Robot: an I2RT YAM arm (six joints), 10 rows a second.
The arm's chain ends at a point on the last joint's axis. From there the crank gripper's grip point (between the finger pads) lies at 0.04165 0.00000 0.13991 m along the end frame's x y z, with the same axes.
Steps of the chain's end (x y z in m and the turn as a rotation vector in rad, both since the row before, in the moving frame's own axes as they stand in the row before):
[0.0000, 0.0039, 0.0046, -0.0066, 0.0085, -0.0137]
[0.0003, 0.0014, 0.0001, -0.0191, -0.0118, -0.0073]
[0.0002, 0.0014, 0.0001, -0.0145, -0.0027, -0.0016]
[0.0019, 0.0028, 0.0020, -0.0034, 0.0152, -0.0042]
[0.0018, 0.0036, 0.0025, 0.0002, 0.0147, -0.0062]
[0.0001, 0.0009, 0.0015, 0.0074, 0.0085, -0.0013]
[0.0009, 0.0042, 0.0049, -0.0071, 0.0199, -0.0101]
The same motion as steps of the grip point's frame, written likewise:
[0.0012, 0.0042, 0.0042, -0.0066, 0.0085, -0.0137]
[-0.0013, 0.0038, 0.0006, -0.0191, -0.0118, -0.0073]
[-0.0002, 0.0034, 0.0002, -0.0145, -0.0027, -0.0016]
[0.0040, 0.0031, 0.0014, -0.0034, 0.0152, -0.0042]
[0.0039, 0.0033, 0.0019, 0.0002, 0.0147, -0.0062]
[0.0013, -0.0002, 0.0011, 0.0074, 0.0085, -0.0013]
[0.0037, 0.0048, 0.0040, -0.0071, 0.0199, -0.0101]

